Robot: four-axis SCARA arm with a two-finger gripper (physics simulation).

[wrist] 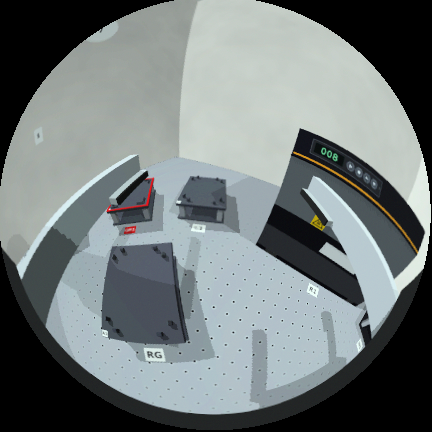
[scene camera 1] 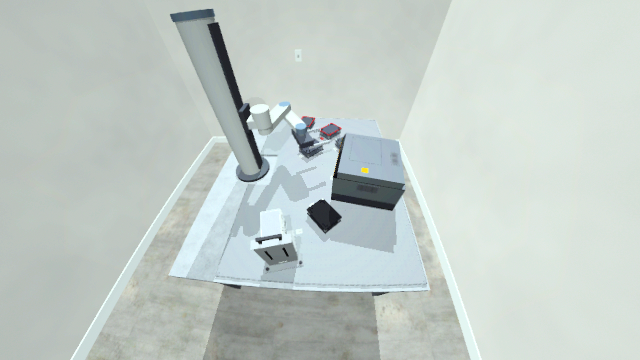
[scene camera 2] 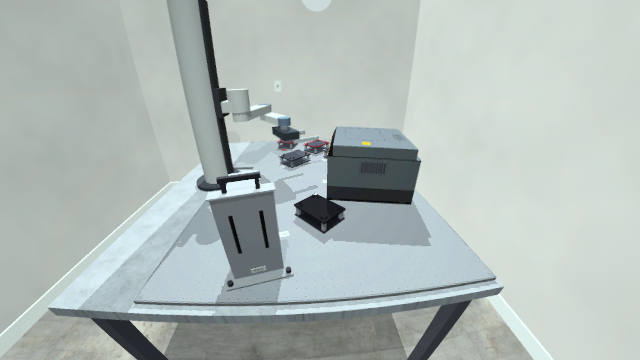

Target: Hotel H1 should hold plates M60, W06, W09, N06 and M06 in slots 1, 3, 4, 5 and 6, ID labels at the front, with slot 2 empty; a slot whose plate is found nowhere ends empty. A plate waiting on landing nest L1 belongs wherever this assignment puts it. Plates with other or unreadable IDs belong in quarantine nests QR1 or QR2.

I see a black nest [scene camera 2: 313, 206], a hotel H1 [scene camera 2: 245, 209], a grey instrument [scene camera 1: 339, 186] and a landing nest L1 [wrist: 202, 190].
